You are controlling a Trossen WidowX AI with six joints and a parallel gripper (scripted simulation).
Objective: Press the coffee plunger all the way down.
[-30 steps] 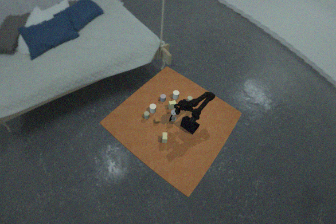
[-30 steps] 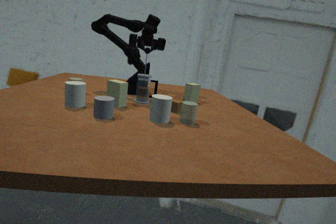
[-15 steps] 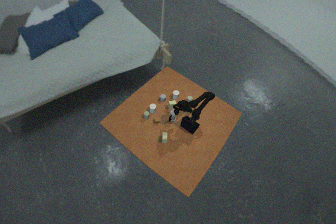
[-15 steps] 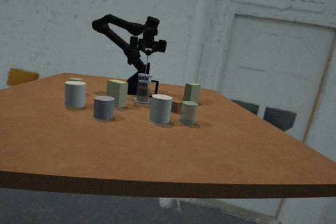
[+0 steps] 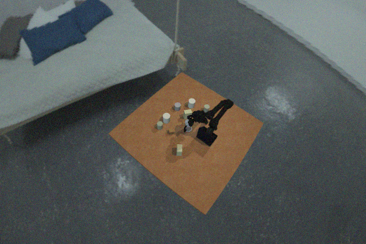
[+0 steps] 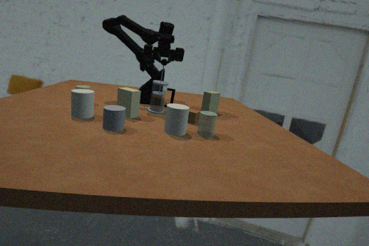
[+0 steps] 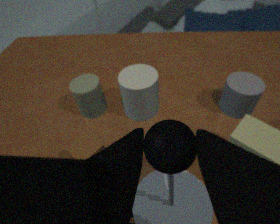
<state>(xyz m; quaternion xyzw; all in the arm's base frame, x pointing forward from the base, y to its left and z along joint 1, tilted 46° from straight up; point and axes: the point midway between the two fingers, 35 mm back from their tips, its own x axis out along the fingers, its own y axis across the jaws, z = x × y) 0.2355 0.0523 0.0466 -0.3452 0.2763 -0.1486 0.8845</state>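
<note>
The coffee press lies 10 mm behind my gripper tip, 10 mm to the left of it and 120 mm below it.
</note>
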